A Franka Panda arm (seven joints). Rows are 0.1 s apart.
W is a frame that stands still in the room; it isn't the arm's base.
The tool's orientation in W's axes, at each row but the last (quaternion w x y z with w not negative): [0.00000 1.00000 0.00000 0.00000]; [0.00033 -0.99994 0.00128 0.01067]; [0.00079 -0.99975 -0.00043 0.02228]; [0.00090 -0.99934 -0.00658 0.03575]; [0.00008 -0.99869 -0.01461 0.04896]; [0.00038 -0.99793 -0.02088 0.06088]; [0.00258 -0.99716 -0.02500 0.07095]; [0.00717 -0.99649 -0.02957 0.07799]
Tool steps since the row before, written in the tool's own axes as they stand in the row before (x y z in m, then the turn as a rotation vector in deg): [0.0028 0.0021 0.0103 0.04 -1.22 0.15]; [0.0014 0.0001 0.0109 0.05 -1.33 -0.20]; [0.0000 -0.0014 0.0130 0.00 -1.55 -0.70]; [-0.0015 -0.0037 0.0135 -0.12 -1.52 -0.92]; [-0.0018 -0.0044 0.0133 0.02 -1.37 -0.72]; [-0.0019 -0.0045 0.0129 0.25 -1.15 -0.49]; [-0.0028 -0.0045 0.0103 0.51 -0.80 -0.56]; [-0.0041 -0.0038 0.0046 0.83 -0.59 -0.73]
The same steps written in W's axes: [0.0028 -0.0021 -0.0103 0.04 1.22 -0.15]; [0.0012 -0.0001 -0.0109 0.06 1.33 0.20]; [-0.0006 0.0014 -0.0130 0.03 1.55 0.70]; [-0.0025 0.0037 -0.0133 -0.07 1.52 0.93]; [-0.0032 0.0043 -0.0131 0.05 1.37 0.72]; [-0.0036 0.0044 -0.0126 0.26 1.16 0.46]; [-0.0044 0.0044 -0.0098 0.54 0.82 0.49]; [-0.0050 0.0036 -0.0038 0.90 0.63 0.60]
